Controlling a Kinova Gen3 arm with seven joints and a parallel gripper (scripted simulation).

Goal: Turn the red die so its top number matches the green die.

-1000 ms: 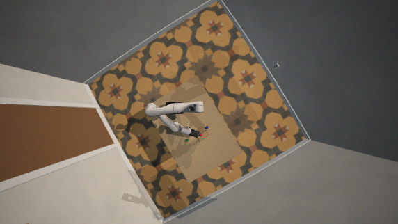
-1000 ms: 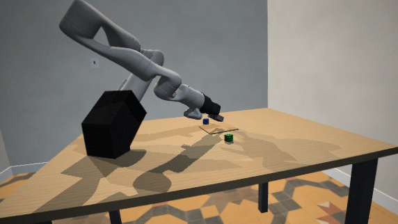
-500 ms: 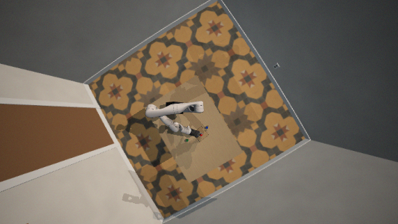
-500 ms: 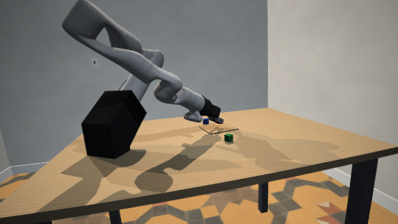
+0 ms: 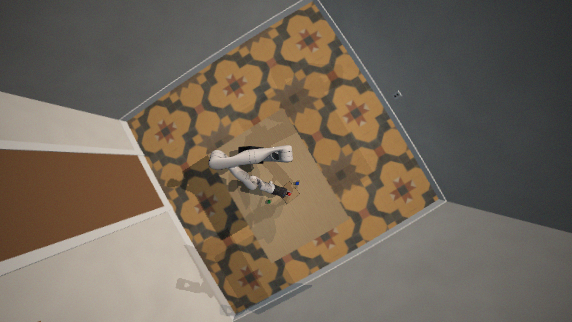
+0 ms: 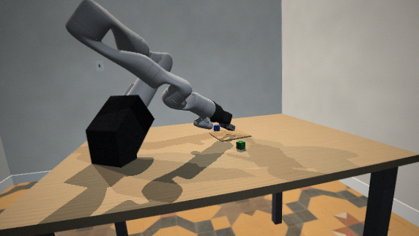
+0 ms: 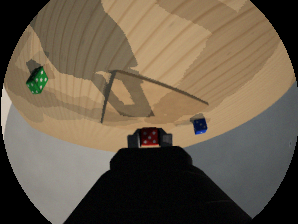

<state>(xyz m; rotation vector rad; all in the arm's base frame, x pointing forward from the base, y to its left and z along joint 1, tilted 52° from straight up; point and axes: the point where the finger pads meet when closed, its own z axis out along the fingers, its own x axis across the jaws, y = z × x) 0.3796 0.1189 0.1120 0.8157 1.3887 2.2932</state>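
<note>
My gripper is now right at the red die. Round my hand: tan mat (3 cm below); then blue die (6 cm behind, 9 cm to the left, 2 cm below); then green die (4 cm ahead, 18 cm to the right, 2 cm below).
</note>
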